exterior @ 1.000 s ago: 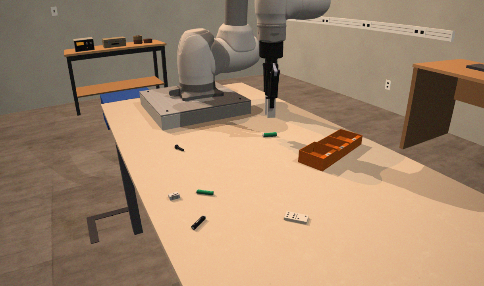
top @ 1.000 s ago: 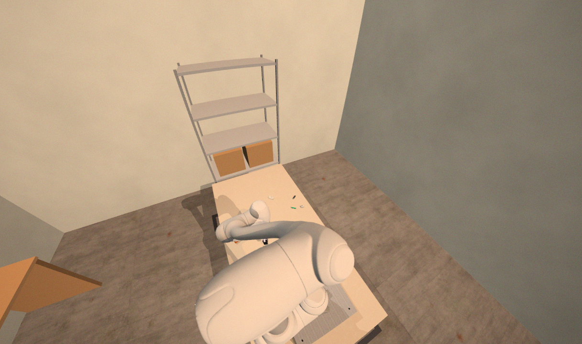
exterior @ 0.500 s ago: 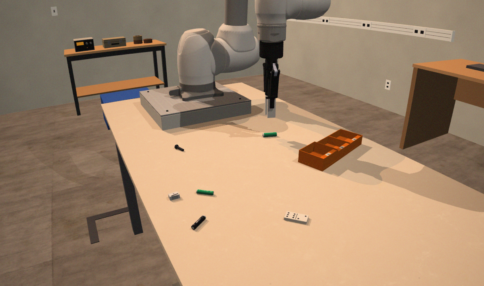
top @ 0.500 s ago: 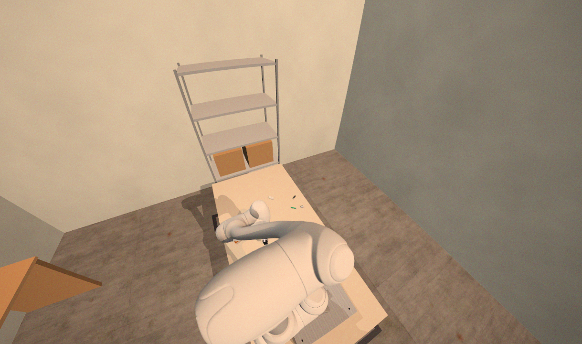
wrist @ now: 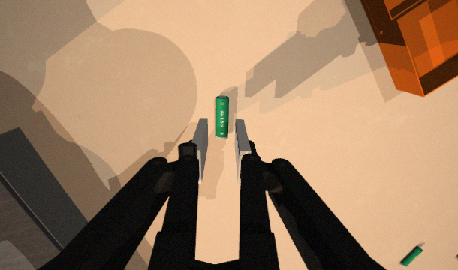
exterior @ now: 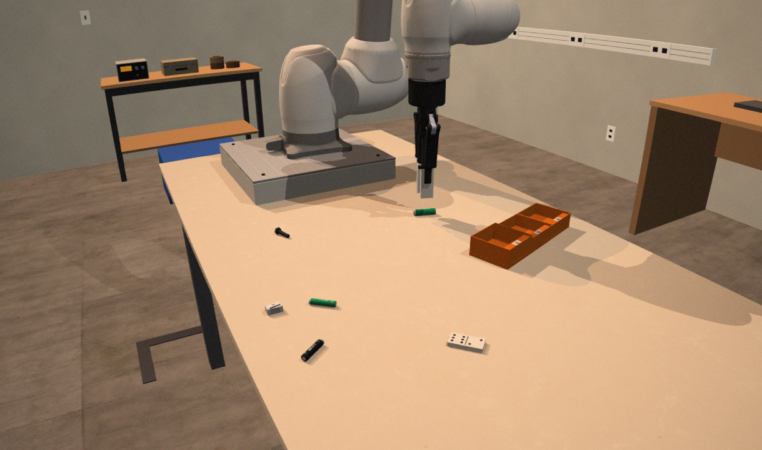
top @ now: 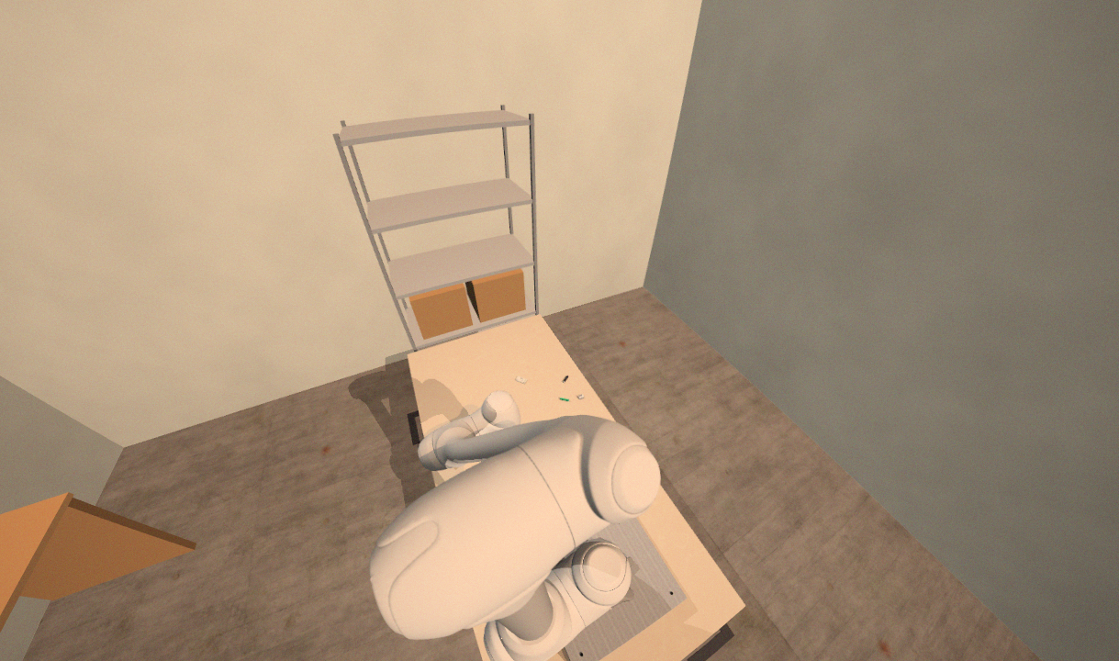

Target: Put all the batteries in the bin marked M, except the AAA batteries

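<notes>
Right now my hand is 7 cm above the green battery. The rest, counted from my hand: small black bolt 4 cm behind, 31 cm to the right, 7 cm below; then small grey ribbed block 23 cm ahead, 39 cm to the right, 7 cm below; then orange three-compartment tray 20 cm ahead, 11 cm to the left, 6 cm below.
</notes>
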